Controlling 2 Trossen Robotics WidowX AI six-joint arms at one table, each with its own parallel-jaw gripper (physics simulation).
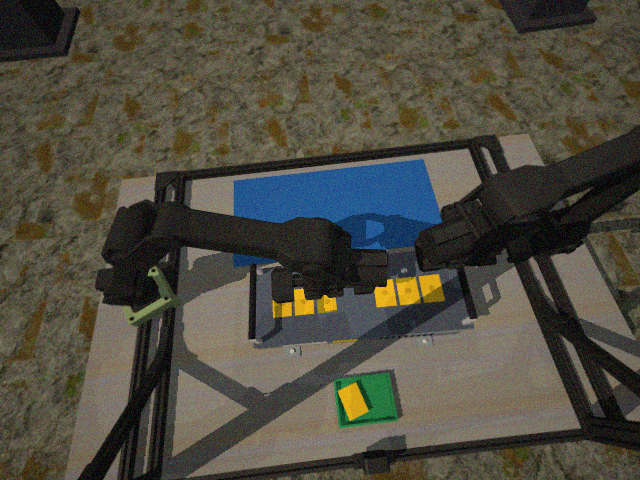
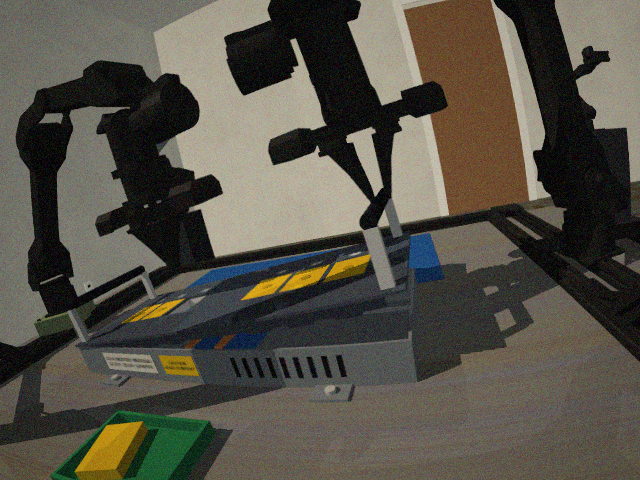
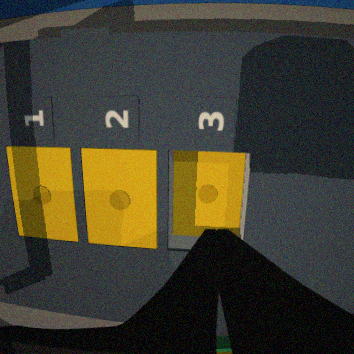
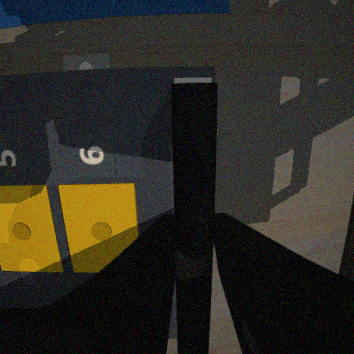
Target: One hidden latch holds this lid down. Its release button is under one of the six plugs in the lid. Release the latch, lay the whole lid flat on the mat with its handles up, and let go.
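Where they show: left gripper, fingertip midpoint: (image 2: 176, 267) (image 3: 215, 239); right gripper, fingertip midpoint: (image 1: 458, 263) (image 2: 382, 200) (image 4: 193, 225); left arm's base, origin of the base link: (image 1: 143, 294) (image 2: 63, 309); right arm's base, origin of the base link: (image 1: 539, 246) (image 2: 590, 252).
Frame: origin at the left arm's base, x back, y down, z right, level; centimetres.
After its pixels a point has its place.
The grey lid (image 1: 353, 324) {x -36.0, y -1.8, z 33.0 cm} (image 2: 270, 305) {x -45.3, y -2.8, z 38.6 cm} carries several yellow numbered plugs, and its right end is tilted up off the grey base box (image 2: 366, 364) {x -51.6, y 2.8, z 44.9 cm}. My right gripper (image 1: 434, 250) (image 2: 374, 211) {x -59.6, y -9.3, z 35.8 cm} (image 4: 193, 225) {x -59.6, y -9.3, z 35.8 cm} is shut on the lid's right handle (image 4: 194, 140) {x -61.0, y -10.2, z 32.9 cm} (image 2: 379, 259) {x -54.2, y -6.5, z 45.8 cm}. My left gripper (image 1: 328, 281) {x -34.3, y -6.3, z 24.5 cm} (image 3: 215, 239) {x -34.3, y -6.3, z 24.5 cm} is shut and empty, just above plug 3 (image 3: 214, 189) {x -34.9, y 0.7, z 25.1 cm}, which sits in a grey-edged recess. Plugs 1 (image 3: 42, 193) {x -25.7, y -0.3, z 20.1 cm} and 2 (image 3: 119, 198) {x -30.0, y -0.8, z 22.5 cm} lie beside it. Plugs 5 (image 4: 24, 228) {x -50.2, y -3.1, z 33.8 cm} and 6 (image 4: 98, 218) {x -54.5, y -3.5, z 35.6 cm} lie near the right handle. The blue mat (image 1: 328, 195) {x -52.2, y 5.1, z -0.5 cm} (image 2: 423, 252) {x -74.3, y 5.1, z 15.6 cm} lies behind the box.
A green tray (image 1: 380, 395) {x -33.0, y 4.8, z 47.4 cm} (image 2: 175, 443) {x -33.4, y 4.8, z 45.3 cm} in front of the box holds one loose yellow plug (image 1: 352, 401) {x -27.4, y 3.6, z 45.0 cm} (image 2: 110, 450) {x -27.7, y 3.6, z 45.7 cm}. The lid's left handle (image 1: 251, 300) {x -20.6, y -5.9, z 17.6 cm} (image 2: 113, 286) {x -21.5, y -5.0, z 17.4 cm} is free. A black frame (image 1: 318, 159) {x -56.4, y 3.8, z -11.8 cm} runs around the table edges.
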